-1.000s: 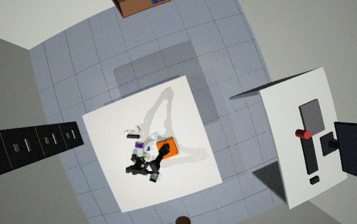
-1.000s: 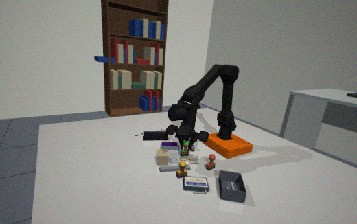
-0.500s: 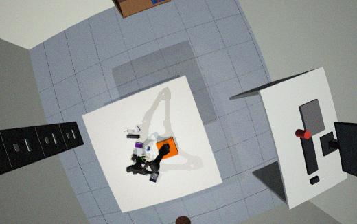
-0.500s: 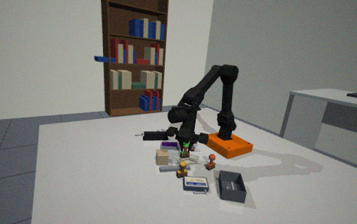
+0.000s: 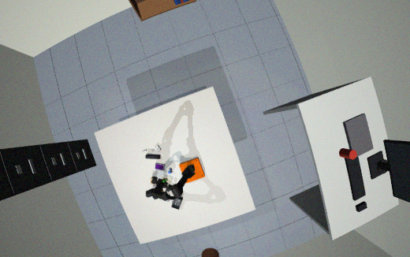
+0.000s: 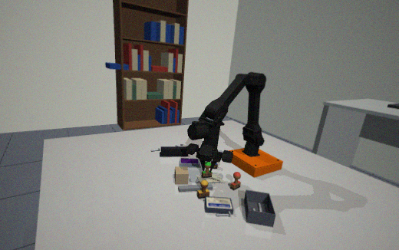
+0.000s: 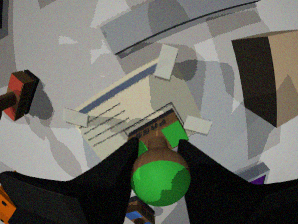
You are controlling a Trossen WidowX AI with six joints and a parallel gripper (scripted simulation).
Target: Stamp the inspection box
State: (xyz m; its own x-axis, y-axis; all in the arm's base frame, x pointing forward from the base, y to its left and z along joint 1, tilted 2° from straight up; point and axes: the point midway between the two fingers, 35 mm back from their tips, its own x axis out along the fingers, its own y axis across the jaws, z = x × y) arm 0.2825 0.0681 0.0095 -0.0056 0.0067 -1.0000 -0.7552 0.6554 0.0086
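Now: gripper tip 30 mm above the pale card, 10 mm to the right of it and 10 mm past it. Also, from my gripper tip: grey bar (80 mm ahead, 60 mm to the left, 20 mm below); blue-topped stamp (80 mm to the right, 80 mm behind, 10 mm below); tan block (110 mm ahead, 20 mm to the right, 10 mm below).
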